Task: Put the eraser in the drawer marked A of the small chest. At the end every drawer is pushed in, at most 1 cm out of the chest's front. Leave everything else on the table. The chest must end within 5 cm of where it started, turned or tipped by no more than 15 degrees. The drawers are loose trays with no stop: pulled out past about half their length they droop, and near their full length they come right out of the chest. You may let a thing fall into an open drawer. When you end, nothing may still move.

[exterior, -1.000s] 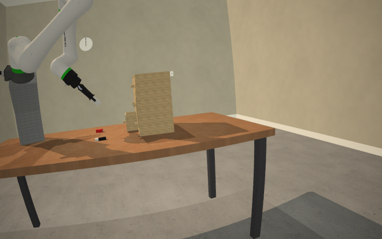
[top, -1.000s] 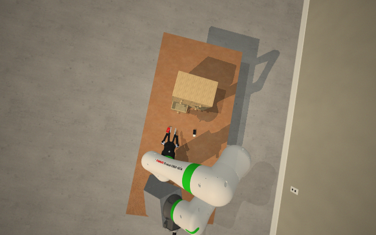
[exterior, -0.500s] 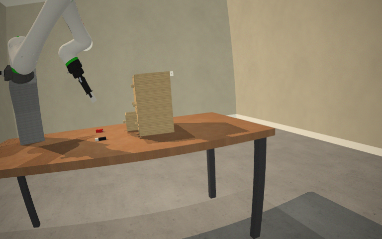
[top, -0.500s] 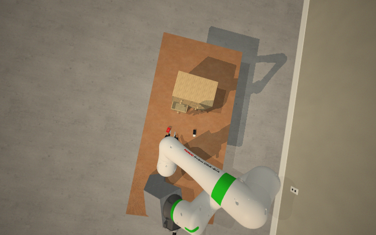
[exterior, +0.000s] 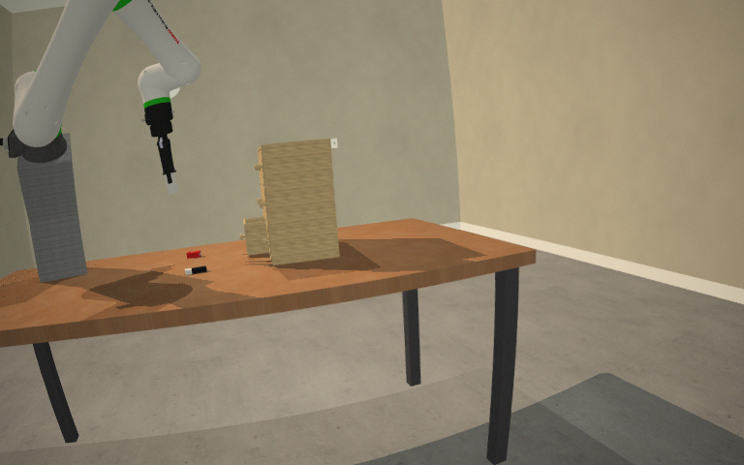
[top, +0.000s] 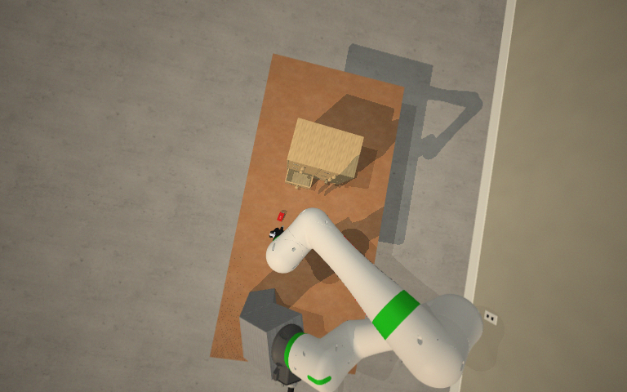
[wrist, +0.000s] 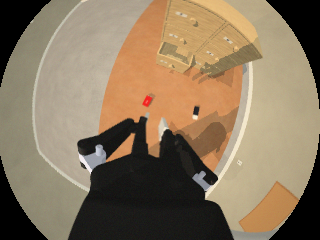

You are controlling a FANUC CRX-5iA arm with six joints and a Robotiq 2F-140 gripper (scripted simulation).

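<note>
The eraser is 250 mm below my hand, 210 mm to the right of it and 40 mm ahead of it. From my hand the other things lie so: red block 250 mm below, 60 mm ahead, 30 mm to the left.
</note>
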